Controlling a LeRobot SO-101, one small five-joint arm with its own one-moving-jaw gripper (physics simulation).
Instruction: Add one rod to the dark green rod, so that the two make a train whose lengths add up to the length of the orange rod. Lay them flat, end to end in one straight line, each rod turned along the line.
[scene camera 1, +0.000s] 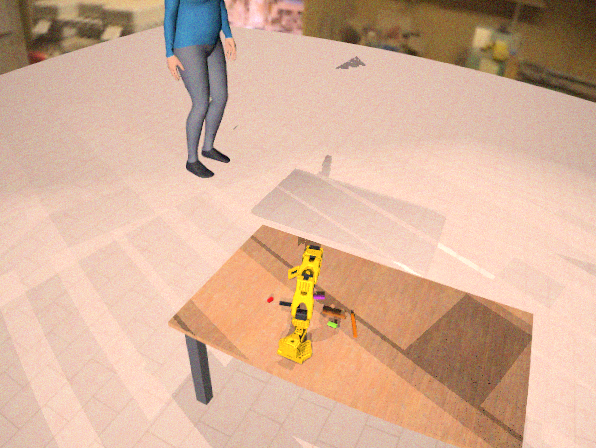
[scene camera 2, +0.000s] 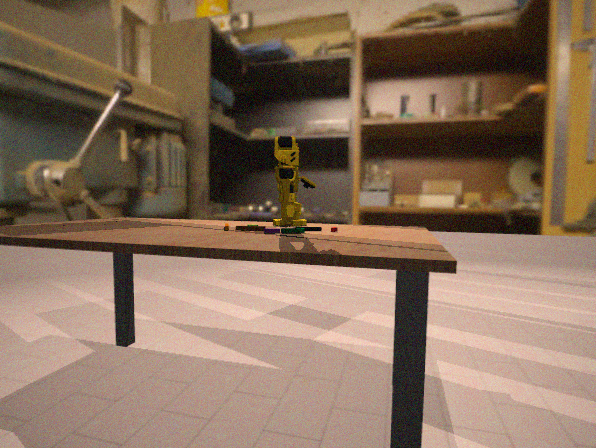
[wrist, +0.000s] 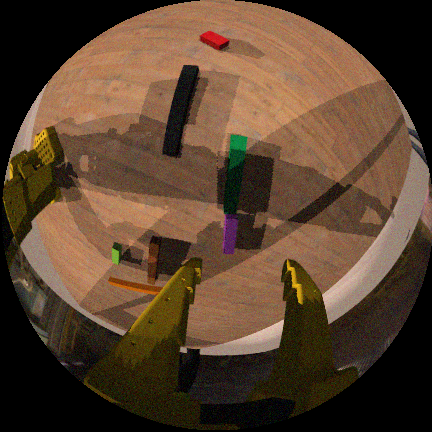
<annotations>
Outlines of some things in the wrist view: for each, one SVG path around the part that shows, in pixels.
A black rod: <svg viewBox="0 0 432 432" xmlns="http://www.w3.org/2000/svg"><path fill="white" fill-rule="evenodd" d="M198 65L183 64L168 114L162 154L175 156L179 152L187 108L199 71Z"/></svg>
A dark green rod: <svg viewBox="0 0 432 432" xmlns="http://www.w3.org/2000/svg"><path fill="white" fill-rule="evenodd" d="M247 136L230 134L223 199L224 214L236 214Z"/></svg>
</annotations>
